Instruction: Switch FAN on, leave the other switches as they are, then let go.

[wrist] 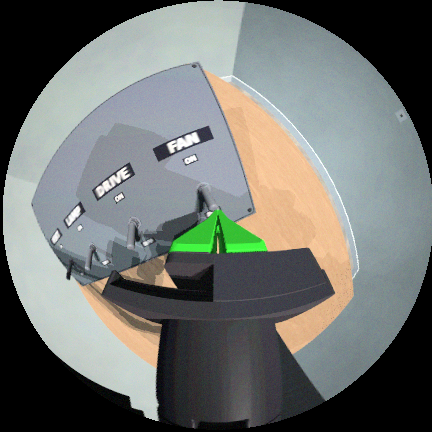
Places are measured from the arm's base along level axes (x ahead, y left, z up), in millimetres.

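Where they show: gripper, between the fingertips: (217, 214).
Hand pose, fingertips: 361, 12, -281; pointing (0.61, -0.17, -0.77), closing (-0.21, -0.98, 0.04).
Note:
Things, the pixels of their top centre, and the offset from my fingertips, as dx, dy, dz. "spot": a spot on its surface instead. Level surfaces: height alone.
- FAN switch, a spot on its surface: (205, 196) spot: +26, +8, -21
- DRIVE switch, a spot on its surface: (132, 233) spot: +0, +118, -24
- LAMP switch, a spot on its surface: (91, 256) spot: -24, +235, -31
- fourth switch, a spot on its surface: (70, 270) spot: -52, +352, -30
- wooden table top, height of its surface: dz -141
The grey switch panel (150, 110) fills the upper left of the wrist view. The FAN switch (205, 196) is a grey toggle lever below its FAN label (183, 143) and ON mark; its lever slants down to the right, towards the OFF mark, which is largely hidden. My gripper (217, 214) is shut and empty, its green fingertips at the lower end of the FAN lever in this view; whether they touch it I cannot tell. The DRIVE switch (132, 233) points down towards its OFF mark. The LAMP switch (91, 256) and a fourth switch (70, 270) are farther left.
The panel stands on a wooden table top (300, 220), whose edge curves round on the right. The DRIVE lever is the nearest neighbour, left of the FAN lever. Pale walls (340, 100) rise behind. Shadows fall across the panel and table.

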